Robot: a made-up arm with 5 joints.
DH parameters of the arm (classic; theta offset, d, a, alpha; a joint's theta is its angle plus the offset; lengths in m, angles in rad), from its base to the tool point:
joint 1: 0 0.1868 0 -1.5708
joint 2: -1.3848 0 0.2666 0
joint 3: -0.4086 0 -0.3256 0
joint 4: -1.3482 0 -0.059 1.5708
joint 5: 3.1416 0.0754 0 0
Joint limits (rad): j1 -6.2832..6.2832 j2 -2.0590..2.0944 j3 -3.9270..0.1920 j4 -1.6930..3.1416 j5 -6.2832..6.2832
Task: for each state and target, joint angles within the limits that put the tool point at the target. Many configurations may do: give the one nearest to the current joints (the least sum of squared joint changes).
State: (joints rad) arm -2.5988 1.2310 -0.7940 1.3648 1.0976
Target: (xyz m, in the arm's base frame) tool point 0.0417 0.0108 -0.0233
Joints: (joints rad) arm -2.8882 1.3218 -0.3778 1.4756 1.0976
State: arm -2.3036 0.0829 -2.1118 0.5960 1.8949
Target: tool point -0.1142 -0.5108 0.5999
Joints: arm -1.7908 0.4053 -2.2479 0.5362 1.8949
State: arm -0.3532 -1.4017 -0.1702 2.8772 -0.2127
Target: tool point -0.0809 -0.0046 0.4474
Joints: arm 0.0568 -1.4654 -0.9148 2.9683 -0.2127
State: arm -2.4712 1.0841 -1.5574 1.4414 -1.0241
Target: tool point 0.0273 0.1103 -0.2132
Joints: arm -1.8134 2.0861 -1.1128 1.3670 -1.0241
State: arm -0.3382 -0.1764 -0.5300 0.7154 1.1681
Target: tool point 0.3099 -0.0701 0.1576
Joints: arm -0.2225 -0.1083 -0.5190 0.7118 1.1681
